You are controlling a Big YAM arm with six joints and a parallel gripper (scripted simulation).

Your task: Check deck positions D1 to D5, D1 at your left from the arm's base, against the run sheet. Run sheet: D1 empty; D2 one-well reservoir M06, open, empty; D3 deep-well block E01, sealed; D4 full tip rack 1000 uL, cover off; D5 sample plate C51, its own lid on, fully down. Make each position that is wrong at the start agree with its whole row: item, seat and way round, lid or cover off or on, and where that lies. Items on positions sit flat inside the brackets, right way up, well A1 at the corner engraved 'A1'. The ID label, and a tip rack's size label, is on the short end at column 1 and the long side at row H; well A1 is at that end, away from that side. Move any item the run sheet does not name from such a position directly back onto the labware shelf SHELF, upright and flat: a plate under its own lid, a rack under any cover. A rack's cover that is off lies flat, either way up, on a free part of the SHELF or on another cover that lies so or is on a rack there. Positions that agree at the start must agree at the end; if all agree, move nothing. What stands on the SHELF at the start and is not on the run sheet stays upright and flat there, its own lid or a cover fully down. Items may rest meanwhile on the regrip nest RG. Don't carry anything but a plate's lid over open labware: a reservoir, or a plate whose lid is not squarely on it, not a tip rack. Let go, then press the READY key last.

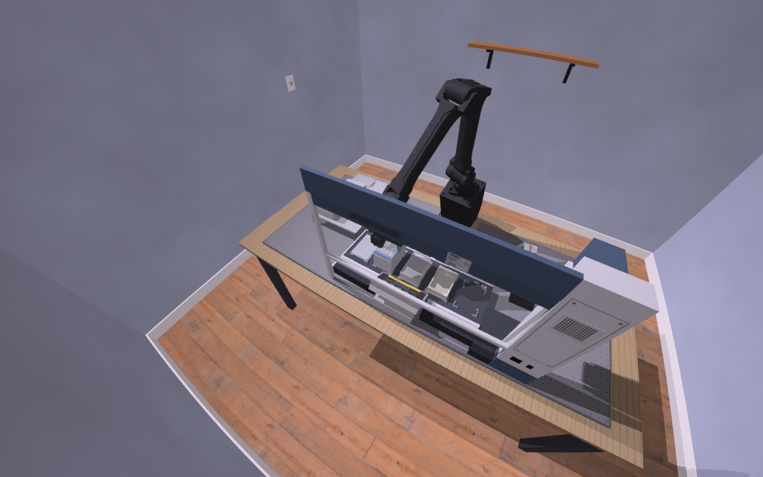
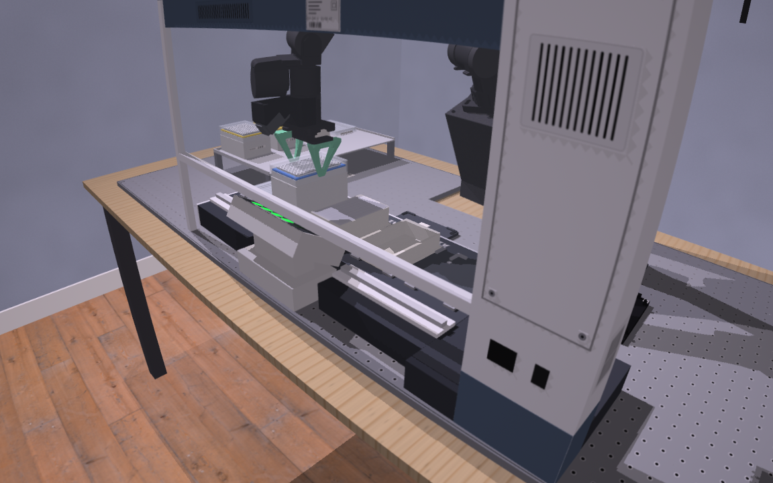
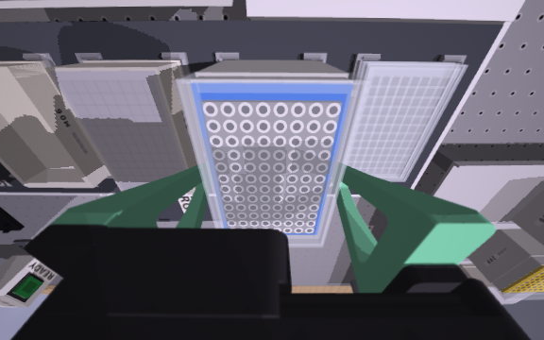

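The blue tip rack lies 1 cm behind my hand and 3 cm below it. From my hand the other things lie so: labware shelf 33 cm behind, 31 cm to the right, 8 cm below; regrip nest RG 13 cm behind, 18 cm to the left, 14 cm below; top beam 21 cm ahead, 13 cm to the left, 37 cm above.
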